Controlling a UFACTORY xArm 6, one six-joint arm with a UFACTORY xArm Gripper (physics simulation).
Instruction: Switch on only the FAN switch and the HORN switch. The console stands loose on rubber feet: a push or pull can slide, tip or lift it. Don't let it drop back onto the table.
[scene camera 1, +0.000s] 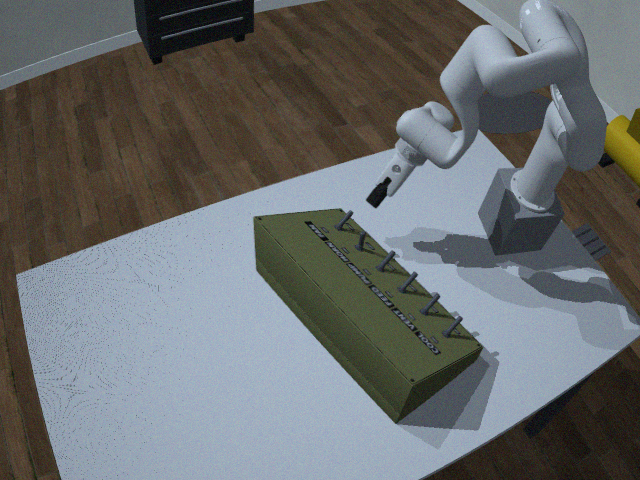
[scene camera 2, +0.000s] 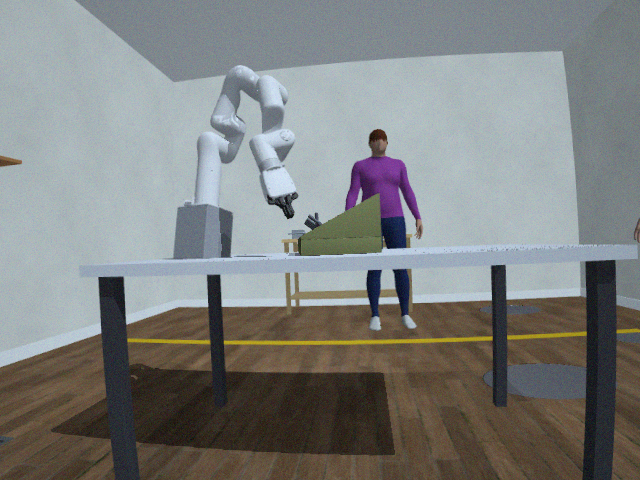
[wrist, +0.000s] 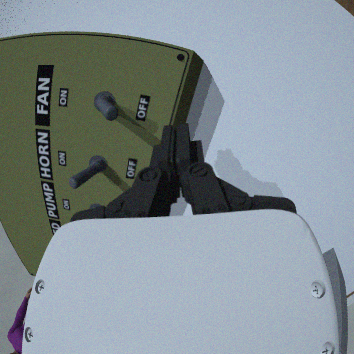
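Pixels of known places: gripper, between the fingertips: (scene camera 1: 371, 203) (scene camera 2: 291, 217) (wrist: 178, 142); arm's base, origin of its link: (scene camera 1: 532, 191) (scene camera 2: 205, 209).
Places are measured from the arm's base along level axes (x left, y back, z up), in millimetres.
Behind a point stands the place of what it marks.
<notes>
The green console (scene camera 1: 330, 299) {x -11, y -603, z 2 mm} (scene camera 2: 346, 235) {x -278, y -514, z -127 mm} (wrist: 150, 65) {x -259, y -404, z -108 mm} sits flat on the table, its sloped panel carrying a row of levers. The FAN switch (scene camera 1: 344, 220) {x -211, y -423, z -69 mm} (wrist: 106, 106) {x -220, y -406, z -57 mm} leans toward its OFF label, in line with the levers beyond HORN. The HORN switch (scene camera 1: 361, 241) {x -137, y -429, z -65 mm} (wrist: 87, 172) {x -146, y -422, z -63 mm} is tilted the other way, toward its ON label. My gripper (scene camera 1: 373, 202) {x -214, y -343, z -59 mm} (scene camera 2: 289, 213) {x -214, y -343, z -59 mm} (wrist: 178, 142) {x -214, y -343, z -59 mm} is shut and empty. It hangs above and beside the console's FAN end, on the OFF side, apart from the levers. In the wrist view the fingers hide part of the panel.
The PUMP lever (scene camera 1: 385, 261) {x -68, y -415, z -71 mm} and the COOL lever (scene camera 1: 452, 327) {x 147, y -400, z -71 mm} lean the same way as FAN, with others between them. The arm's grey base block (scene camera 1: 519, 227) {x 40, y -74, z -54 mm} (scene camera 2: 196, 232) {x -96, y 8, z -90 mm} stands on the table (scene camera 1: 155, 361) {x -168, y -946, z -185 mm} (scene camera 2: 465, 257) {x -540, y -776, z -197 mm}. A person (scene camera 2: 382, 180) stands behind the table.
</notes>
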